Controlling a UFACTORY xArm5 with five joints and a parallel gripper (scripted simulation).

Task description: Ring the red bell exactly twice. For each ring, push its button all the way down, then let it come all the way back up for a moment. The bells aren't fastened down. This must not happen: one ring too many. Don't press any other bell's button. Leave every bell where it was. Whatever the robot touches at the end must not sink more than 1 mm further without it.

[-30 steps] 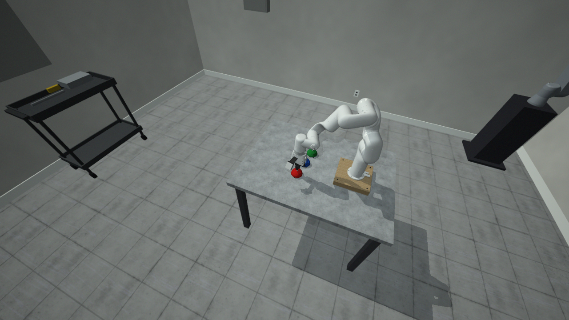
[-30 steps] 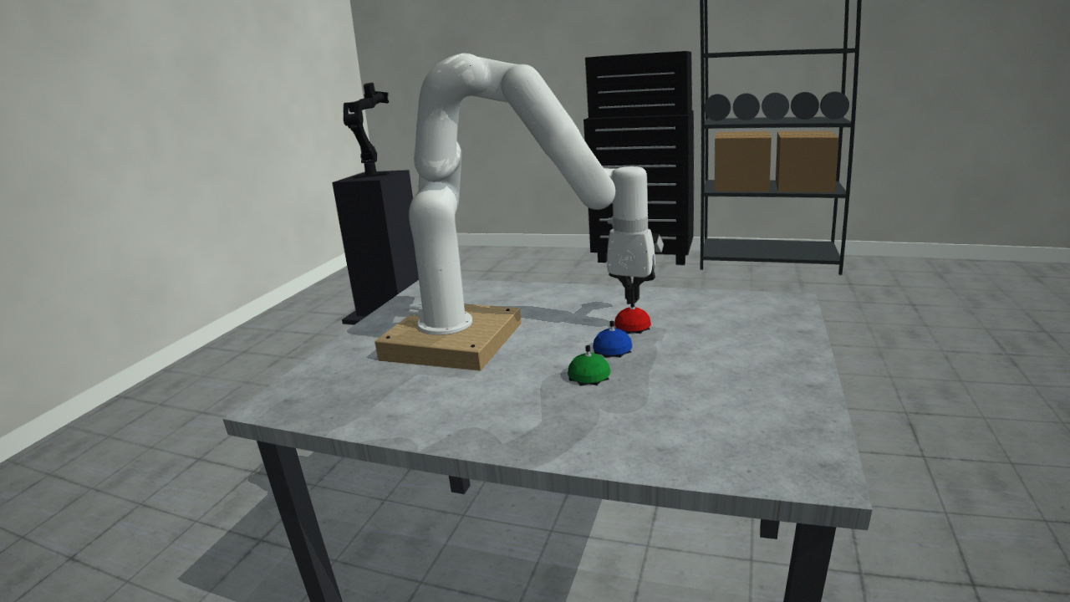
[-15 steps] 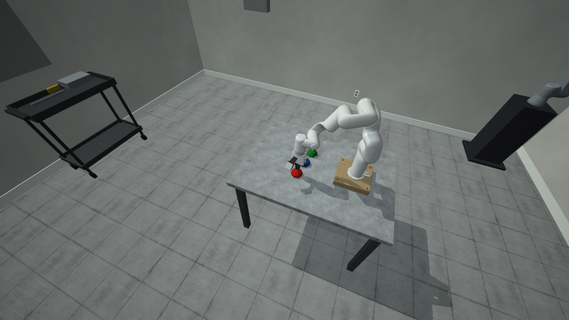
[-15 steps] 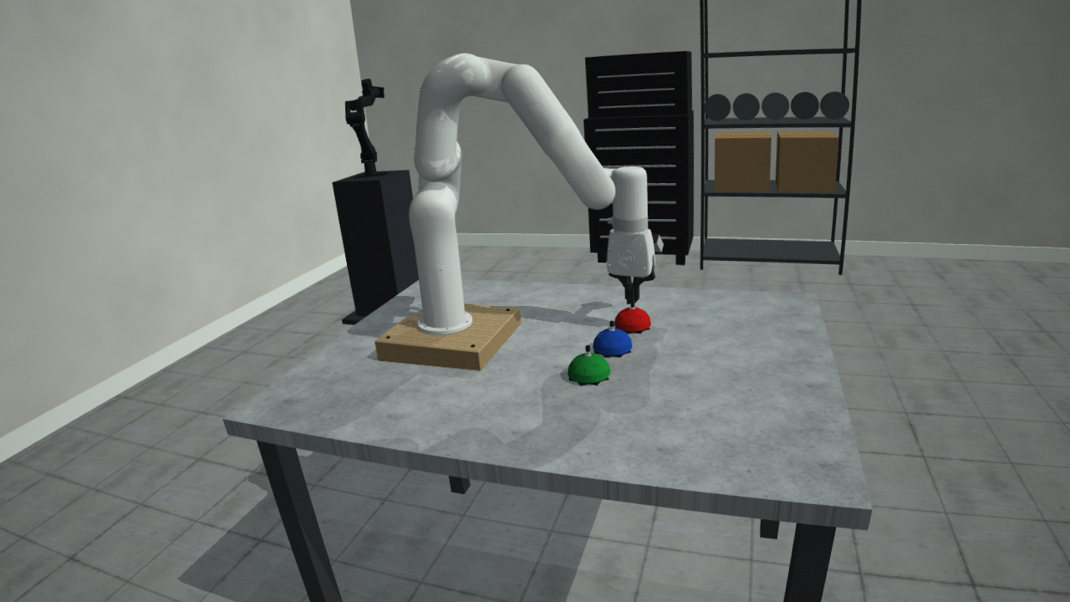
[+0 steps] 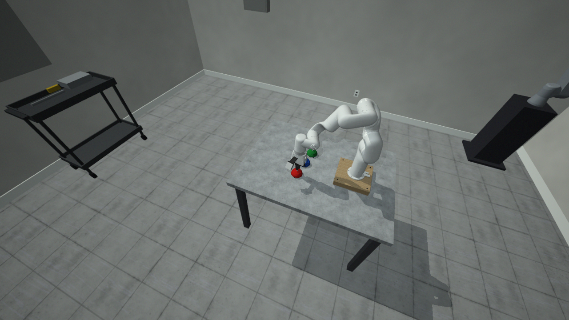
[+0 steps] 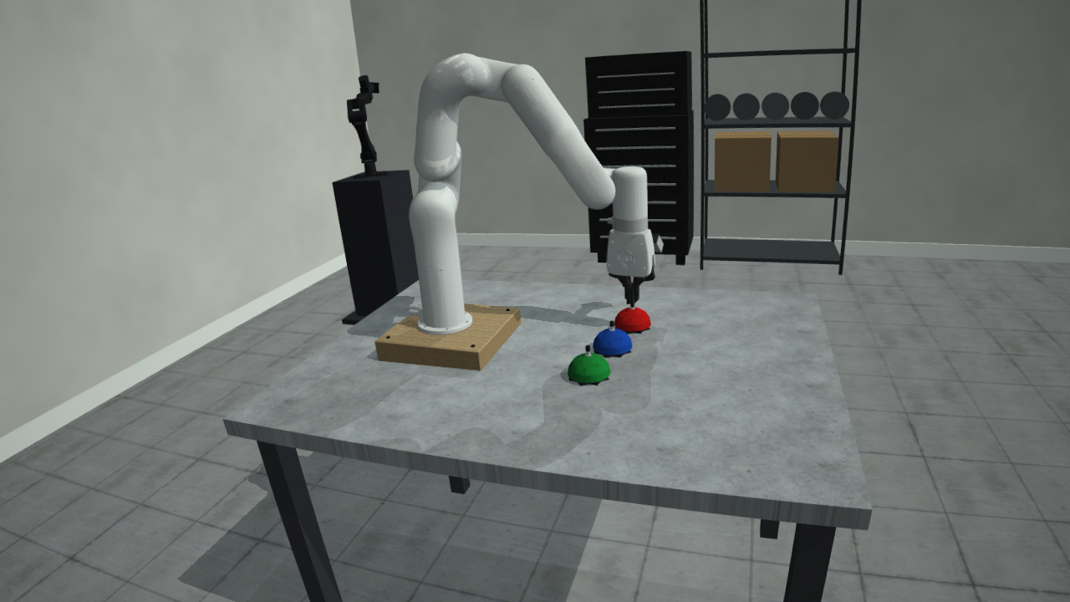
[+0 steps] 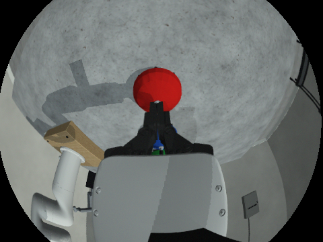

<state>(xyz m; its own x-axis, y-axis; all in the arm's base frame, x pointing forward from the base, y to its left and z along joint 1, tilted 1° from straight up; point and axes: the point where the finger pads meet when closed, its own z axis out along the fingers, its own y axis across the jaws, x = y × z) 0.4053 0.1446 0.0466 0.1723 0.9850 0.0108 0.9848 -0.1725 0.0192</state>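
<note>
The red bell is 40 mm below my hand. Round my hand: green bell: 250 mm to the right, 40 mm below, 40 mm behind; blue bell: 120 mm to the right, 40 mm below, 20 mm behind.
</note>
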